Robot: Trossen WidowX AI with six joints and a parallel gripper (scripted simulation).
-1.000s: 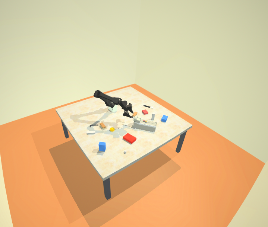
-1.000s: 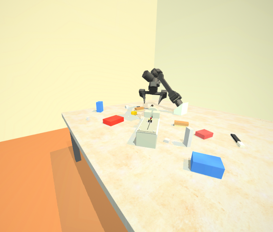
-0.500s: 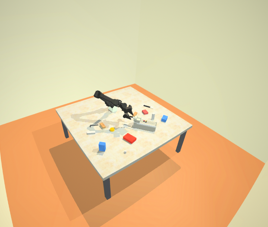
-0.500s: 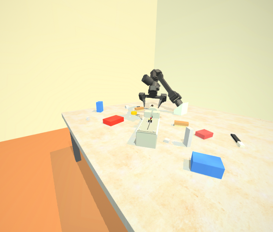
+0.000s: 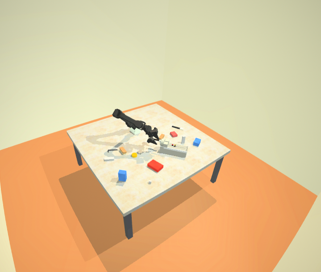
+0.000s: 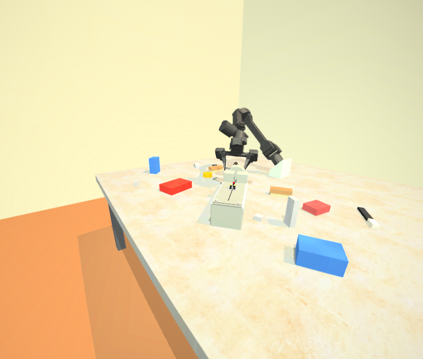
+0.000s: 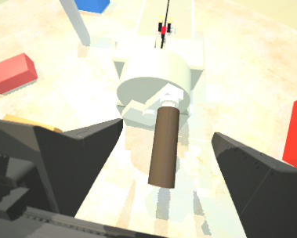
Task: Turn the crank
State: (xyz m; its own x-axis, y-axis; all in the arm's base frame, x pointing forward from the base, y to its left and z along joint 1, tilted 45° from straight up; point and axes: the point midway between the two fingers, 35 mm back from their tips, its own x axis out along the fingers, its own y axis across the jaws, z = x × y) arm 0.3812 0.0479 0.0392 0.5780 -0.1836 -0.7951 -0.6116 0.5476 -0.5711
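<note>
The crank is 1 cm to the left of my gripper tip, 1 cm behind it and 1 cm above it. Also, from my gripper tip: brown crank handle 2 cm behind, 2 cm above, 1 cm to the right; then red pointer 10 cm to the left, 10 cm ahead, 1 cm below; then yellow disc 24 cm to the right, 8 cm below, 4 cm behind.
</note>
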